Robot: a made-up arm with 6 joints.
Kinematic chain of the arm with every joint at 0, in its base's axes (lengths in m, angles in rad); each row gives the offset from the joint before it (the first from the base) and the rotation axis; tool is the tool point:
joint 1: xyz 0 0 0.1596 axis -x
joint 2: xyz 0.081 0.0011 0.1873 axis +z
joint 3: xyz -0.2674 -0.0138 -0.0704 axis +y
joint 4: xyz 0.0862 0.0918 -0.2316 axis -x
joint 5: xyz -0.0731 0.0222 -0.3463 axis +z
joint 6: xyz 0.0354 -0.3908 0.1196 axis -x
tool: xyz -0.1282 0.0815 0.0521
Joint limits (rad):
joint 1: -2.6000..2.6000
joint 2: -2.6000..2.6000
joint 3: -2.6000..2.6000
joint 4: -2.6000..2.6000
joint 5: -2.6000..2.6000
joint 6: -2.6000..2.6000
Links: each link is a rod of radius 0.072 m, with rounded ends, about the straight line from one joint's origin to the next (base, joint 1, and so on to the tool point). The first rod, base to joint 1, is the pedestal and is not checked.
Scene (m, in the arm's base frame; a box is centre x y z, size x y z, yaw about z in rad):
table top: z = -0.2
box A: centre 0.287 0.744 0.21 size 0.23 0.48 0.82 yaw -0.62
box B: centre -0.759 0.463 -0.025 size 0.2 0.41 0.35 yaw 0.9
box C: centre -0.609 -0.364 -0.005 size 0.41 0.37 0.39 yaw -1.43
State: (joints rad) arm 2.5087 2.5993 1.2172 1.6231 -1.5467 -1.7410
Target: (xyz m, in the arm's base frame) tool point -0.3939 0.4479 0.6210
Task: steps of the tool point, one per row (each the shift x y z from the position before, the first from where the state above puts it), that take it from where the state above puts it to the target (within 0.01 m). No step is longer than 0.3 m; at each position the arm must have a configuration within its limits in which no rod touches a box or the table.
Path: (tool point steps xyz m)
1: -0.0261 0.0348 0.1815
2: -0.0535 -0.0072 0.1742
3: -0.0738 -0.0469 0.1522
4: -0.1795 -0.0715 0.1991
5: -0.1967 -0.1497 0.1276
6: -0.2058 0.0958 -0.0073
7: -0.2098 0.0725 -0.0758
8: -0.1963 0.0257 -0.1306

